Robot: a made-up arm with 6 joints. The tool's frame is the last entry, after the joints.
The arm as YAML. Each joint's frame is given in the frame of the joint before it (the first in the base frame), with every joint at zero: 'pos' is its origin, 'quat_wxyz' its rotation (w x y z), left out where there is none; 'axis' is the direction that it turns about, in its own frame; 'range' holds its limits. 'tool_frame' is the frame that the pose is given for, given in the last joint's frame.
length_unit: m
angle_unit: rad
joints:
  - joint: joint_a
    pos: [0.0, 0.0, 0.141]
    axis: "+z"
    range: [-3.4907, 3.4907]
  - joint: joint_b
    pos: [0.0, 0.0, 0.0]
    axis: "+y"
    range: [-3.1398, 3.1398]
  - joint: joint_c
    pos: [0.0, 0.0, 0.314]
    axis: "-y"
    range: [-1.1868, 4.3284]
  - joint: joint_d
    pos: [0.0, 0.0, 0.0]
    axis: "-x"
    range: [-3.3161, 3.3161]
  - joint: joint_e
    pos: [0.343, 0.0, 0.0]
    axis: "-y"
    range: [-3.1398, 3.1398]
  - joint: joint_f
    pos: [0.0, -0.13, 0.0]
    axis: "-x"
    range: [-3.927, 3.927]
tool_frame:
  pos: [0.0, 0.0, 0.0]
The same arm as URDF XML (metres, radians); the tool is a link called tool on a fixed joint. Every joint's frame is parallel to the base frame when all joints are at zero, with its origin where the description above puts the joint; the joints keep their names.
<robot name="arm">
  <joint name="tool_joint" type="fixed">
    <parent link="link6"/>
    <child link="tool"/>
    <origin xyz="0.0000 0.0000 0.0000" rpy="0.0000 0.0000 0.0000"/>
  </joint>
  <joint name="joint_f" type="revolute">
    <parent link="link5"/>
    <child link="link6"/>
    <origin xyz="0.0000 -0.1300 0.0000" rpy="0.0000 0.0000 0.0000"/>
    <axis xyz="-1 0 0"/>
    <limit lower="-3.9270" upper="3.9270"/>
  </joint>
  <joint name="joint_e" type="revolute">
    <parent link="link4"/>
    <child link="link5"/>
    <origin xyz="0.3430 0.0000 0.0000" rpy="0.0000 0.0000 0.0000"/>
    <axis xyz="0 -1 0"/>
    <limit lower="-3.1398" upper="3.1398"/>
  </joint>
  <joint name="joint_d" type="revolute">
    <parent link="link3"/>
    <child link="link4"/>
    <origin xyz="0.0000 0.0000 0.0000" rpy="0.0000 0.0000 0.0000"/>
    <axis xyz="-1 0 0"/>
    <limit lower="-3.3161" upper="3.3161"/>
  </joint>
  <joint name="joint_c" type="revolute">
    <parent link="link2"/>
    <child link="link3"/>
    <origin xyz="0.0000 0.0000 0.3140" rpy="0.0000 0.0000 0.0000"/>
    <axis xyz="0 -1 0"/>
    <limit lower="-1.1868" upper="4.3284"/>
  </joint>
  <joint name="joint_b" type="revolute">
    <parent link="link1"/>
    <child link="link2"/>
    <origin xyz="0.0000 0.0000 0.0000" rpy="0.0000 0.0000 0.0000"/>
    <axis xyz="0 1 0"/>
    <limit lower="-3.1398" upper="3.1398"/>
  </joint>
  <joint name="joint_a" type="revolute">
    <parent link="base_link"/>
    <child link="link1"/>
    <origin xyz="0.0000 0.0000 0.1410" rpy="0.0000 0.0000 0.0000"/>
    <axis xyz="0 0 1"/>
    <limit lower="-3.4907" upper="3.4907"/>
  </joint>
  <link name="base_link"/>
  <link name="link1"/>
  <link name="link2"/>
  <link name="link3"/>
  <link name="link4"/>
  <link name="link5"/>
  <link name="link6"/>
  <link name="tool"/>
</robot>

